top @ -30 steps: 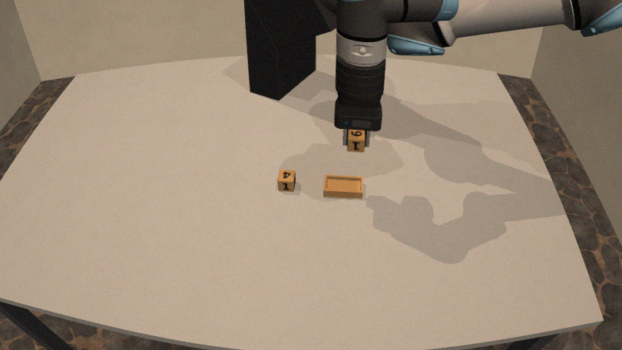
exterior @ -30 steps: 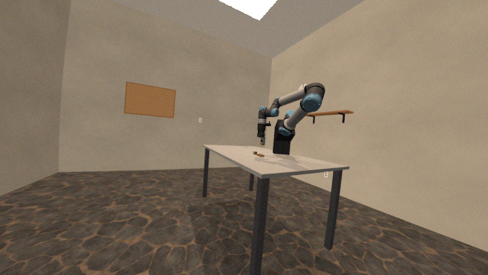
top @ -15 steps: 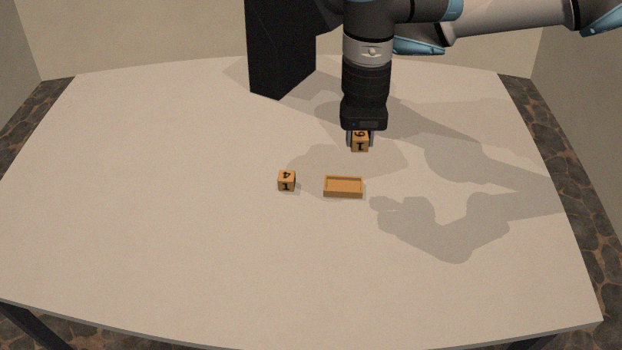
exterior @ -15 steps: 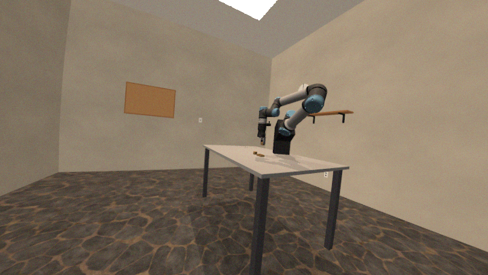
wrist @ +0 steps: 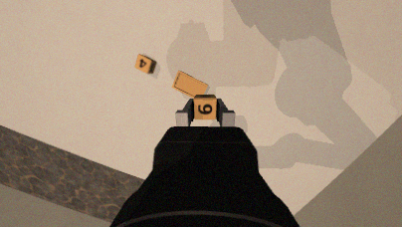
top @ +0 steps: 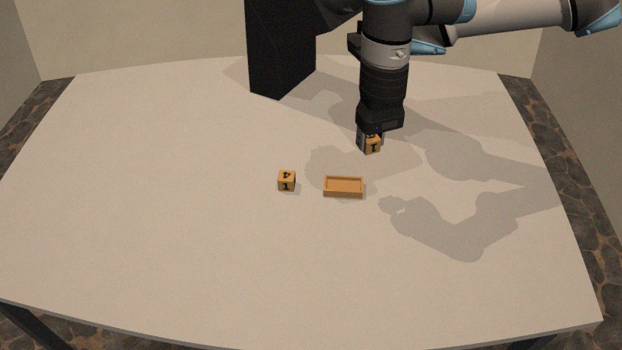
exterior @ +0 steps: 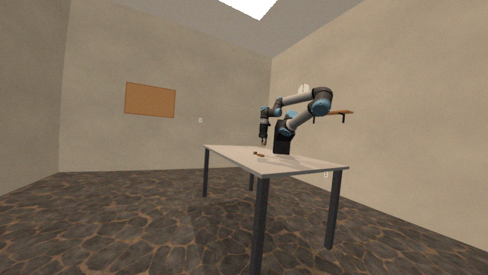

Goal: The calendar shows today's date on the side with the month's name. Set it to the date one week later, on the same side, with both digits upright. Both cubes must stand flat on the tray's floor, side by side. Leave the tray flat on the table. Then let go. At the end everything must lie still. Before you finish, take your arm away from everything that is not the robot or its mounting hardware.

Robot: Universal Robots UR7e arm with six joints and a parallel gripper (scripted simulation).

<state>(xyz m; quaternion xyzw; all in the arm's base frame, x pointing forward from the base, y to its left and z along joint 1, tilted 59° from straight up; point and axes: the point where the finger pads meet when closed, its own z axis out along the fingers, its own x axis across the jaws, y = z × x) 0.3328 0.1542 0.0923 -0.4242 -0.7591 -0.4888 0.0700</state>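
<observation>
My gripper is now 130 mm above the orange tray, 40 mm to the left of it and 10 mm short of it. The rest, counted from my hand: cube (10 mm below).
</observation>
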